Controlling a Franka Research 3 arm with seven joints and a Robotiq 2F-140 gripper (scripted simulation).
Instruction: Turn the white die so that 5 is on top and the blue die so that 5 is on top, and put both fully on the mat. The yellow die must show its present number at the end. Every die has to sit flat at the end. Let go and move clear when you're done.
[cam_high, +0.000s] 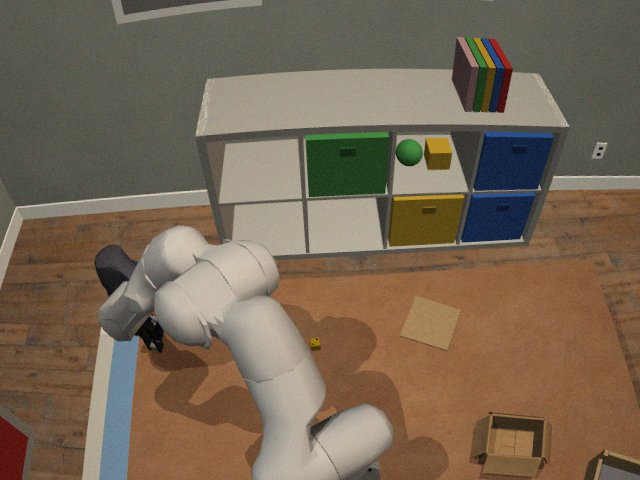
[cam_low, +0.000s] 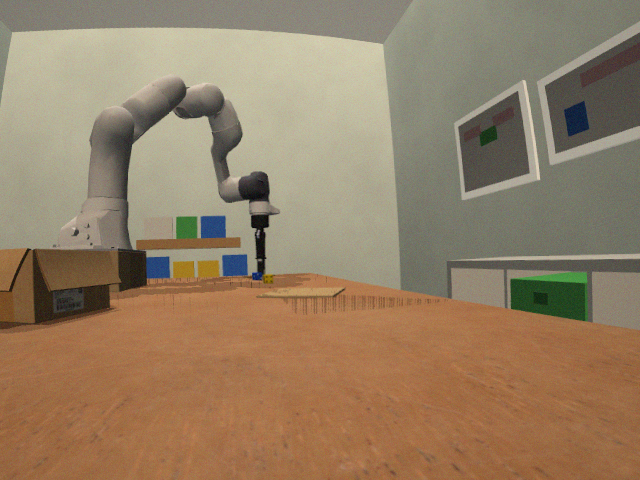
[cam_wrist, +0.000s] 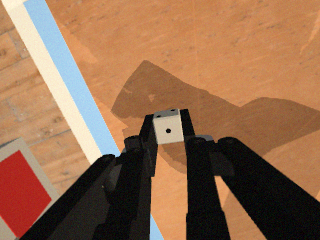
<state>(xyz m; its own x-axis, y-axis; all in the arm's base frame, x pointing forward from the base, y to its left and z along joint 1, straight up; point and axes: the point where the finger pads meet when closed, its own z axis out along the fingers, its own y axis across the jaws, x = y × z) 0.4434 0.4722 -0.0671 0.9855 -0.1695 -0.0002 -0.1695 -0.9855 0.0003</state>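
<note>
Right now my hand is 20 mm above the white die. Also, from my hand: tan mat 770 mm to the right, 70 mm ahead, 30 mm below; yellow die 450 mm to the right, 20 mm below, 10 mm ahead; blue die 280 mm to the right, 20 mm below, 20 mm behind.
</note>
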